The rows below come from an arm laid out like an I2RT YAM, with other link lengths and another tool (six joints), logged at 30 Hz.
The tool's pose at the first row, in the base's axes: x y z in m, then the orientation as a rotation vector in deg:
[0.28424, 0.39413, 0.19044, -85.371, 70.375, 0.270]
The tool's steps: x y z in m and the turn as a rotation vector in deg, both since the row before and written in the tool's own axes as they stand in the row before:
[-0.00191, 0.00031, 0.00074, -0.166, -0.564, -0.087]
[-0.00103, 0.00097, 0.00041, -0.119, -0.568, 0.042]
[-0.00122, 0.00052, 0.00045, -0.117, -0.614, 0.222]
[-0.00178, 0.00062, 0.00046, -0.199, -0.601, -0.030]
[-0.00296, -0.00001, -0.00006, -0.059, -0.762, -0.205]
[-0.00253, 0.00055, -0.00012, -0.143, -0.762, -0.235]
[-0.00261, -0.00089, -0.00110, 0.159, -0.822, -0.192]
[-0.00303, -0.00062, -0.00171, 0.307, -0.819, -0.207]
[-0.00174, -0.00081, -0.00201, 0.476, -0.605, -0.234]
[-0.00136, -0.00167, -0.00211, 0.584, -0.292, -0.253]
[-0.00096, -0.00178, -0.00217, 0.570, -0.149, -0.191]
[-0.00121, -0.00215, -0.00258, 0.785, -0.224, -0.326]
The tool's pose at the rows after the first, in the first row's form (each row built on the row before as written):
[0.28361, 0.39599, 0.19110, -85.474, 69.884, 0.733]
[0.28273, 0.39715, 0.19088, -85.455, 69.478, 1.256]
[0.28208, 0.39837, 0.19109, -85.316, 69.169, 1.932]
[0.28109, 0.39997, 0.19158, -85.400, 68.692, 2.478]
[0.27966, 0.40179, 0.19342, -85.434, 67.935, 2.939]
[0.27800, 0.40337, 0.19462, -85.556, 67.166, 3.429]
[0.27670, 0.40396, 0.19722, -85.374, 66.343, 3.812]
[0.27465, 0.40434, 0.20007, -85.068, 65.494, 4.094]
[0.27320, 0.40364, 0.20234, -84.666, 64.778, 4.101]
[0.27244, 0.40245, 0.20501, -84.235, 64.288, 3.804]
[0.27190, 0.40095, 0.20751, -83.807, 63.961, 3.455]
[0.27121, 0.39918, 0.21053, -83.249, 63.449, 2.946]

